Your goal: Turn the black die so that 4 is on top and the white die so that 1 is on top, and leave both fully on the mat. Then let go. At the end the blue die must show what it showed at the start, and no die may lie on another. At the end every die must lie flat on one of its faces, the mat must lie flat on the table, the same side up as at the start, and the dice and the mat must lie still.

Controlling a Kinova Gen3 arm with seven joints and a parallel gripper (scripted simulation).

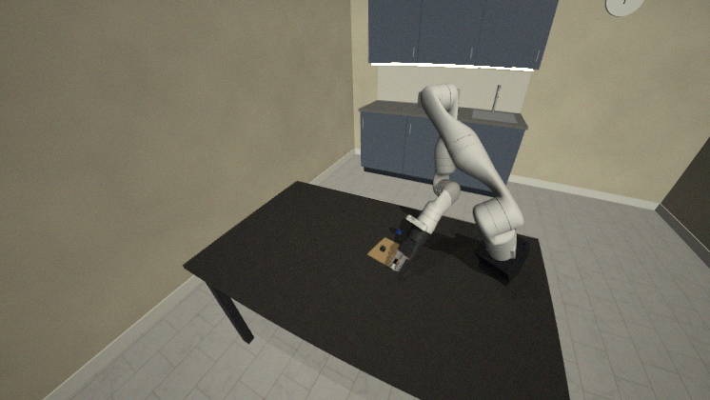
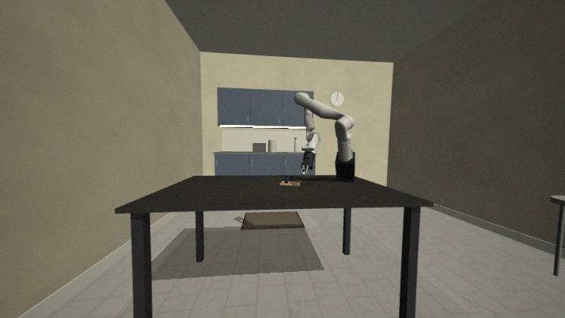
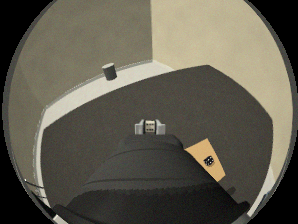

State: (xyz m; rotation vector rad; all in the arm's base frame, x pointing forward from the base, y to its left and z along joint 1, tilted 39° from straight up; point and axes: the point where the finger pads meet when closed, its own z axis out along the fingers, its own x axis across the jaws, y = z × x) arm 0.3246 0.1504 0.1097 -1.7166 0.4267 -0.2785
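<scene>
My gripper is now 9 cm short of the tan mat, 13 cm to the left of it and 10 cm above it. The rest, counted from my hand: white die: 1 cm to the left, 1 cm below; black die: 12 cm ahead, 13 cm to the right, 9 cm below; blue die: 11 cm ahead, 27 cm to the right, 9 cm below.
</scene>
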